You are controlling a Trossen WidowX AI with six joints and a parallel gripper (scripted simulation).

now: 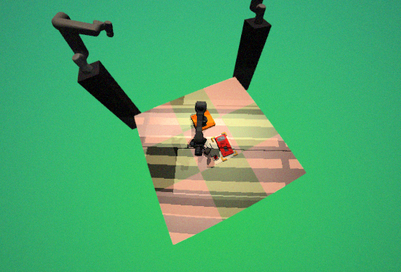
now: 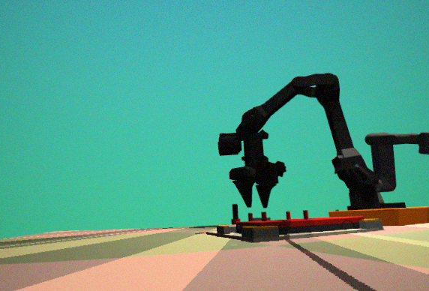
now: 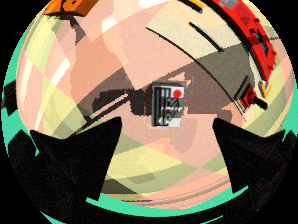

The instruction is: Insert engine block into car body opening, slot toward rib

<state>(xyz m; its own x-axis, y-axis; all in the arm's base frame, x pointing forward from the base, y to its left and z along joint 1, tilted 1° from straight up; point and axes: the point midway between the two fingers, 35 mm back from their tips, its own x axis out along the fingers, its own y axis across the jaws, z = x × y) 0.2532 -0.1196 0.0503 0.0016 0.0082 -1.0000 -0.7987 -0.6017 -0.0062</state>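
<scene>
My gripper tip is 1 cm past the engine block and 4 cm above it.
</scene>
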